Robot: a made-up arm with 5 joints.
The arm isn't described. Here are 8 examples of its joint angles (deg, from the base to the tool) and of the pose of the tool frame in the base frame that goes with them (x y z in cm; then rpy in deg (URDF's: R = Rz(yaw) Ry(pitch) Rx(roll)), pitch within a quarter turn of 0, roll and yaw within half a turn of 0).
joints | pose
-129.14 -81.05 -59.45 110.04 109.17 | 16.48 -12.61 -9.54 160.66 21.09 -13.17
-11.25 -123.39 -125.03 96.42 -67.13 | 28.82 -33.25 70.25 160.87 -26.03 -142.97
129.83 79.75 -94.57 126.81 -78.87 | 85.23 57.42 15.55 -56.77 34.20 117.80
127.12 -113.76 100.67 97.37 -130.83 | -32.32 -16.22 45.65 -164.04 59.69 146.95
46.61 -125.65 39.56 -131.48 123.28 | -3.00 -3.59 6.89 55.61 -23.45 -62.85
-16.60 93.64 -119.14 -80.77 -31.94 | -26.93 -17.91 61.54 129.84 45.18 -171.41
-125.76 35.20 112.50 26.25 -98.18 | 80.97 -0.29 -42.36 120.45 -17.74 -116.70
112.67 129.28 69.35 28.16 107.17 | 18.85 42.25 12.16 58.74 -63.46 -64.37
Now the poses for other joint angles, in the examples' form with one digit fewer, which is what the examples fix.
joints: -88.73 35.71 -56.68 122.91 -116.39
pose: -64.1 54.8 -19.6 136.2 2.4 62.6
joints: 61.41 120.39 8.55 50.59 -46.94
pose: -5.8 56.4 -42.2 -8.2 -0.2 -150.7
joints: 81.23 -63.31 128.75 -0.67 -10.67
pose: 42.1 -52.4 6.6 -37.6 25.9 86.2
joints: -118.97 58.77 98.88 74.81 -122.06
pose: 67.2 40.1 -11.3 151.2 41.8 -74.5
